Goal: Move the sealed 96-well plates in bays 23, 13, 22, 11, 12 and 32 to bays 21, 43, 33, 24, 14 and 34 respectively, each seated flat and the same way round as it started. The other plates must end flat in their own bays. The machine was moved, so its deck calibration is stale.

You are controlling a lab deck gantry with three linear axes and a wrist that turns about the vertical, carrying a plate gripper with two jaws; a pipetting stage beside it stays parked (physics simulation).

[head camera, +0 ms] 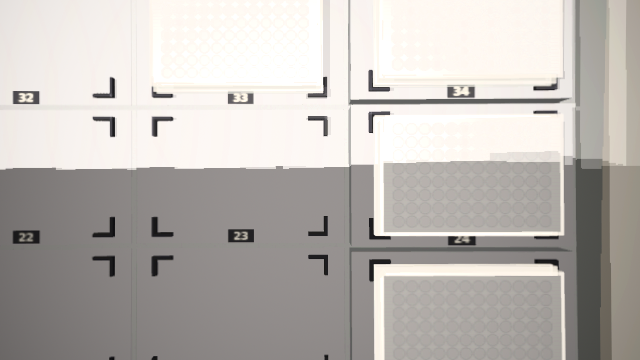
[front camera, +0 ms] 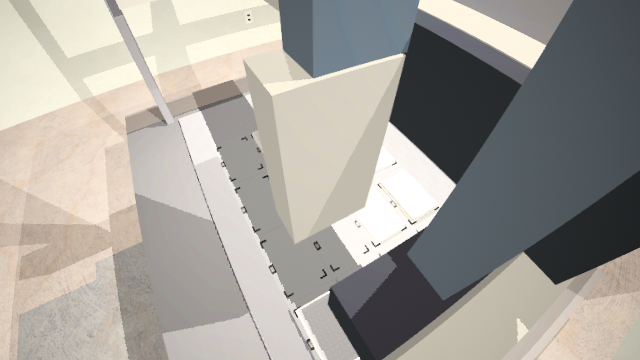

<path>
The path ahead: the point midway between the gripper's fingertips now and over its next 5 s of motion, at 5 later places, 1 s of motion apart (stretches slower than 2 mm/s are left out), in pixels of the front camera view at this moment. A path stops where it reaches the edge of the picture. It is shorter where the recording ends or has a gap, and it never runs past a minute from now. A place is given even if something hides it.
My gripper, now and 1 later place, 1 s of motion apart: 385, 312; 482, 239
</path>
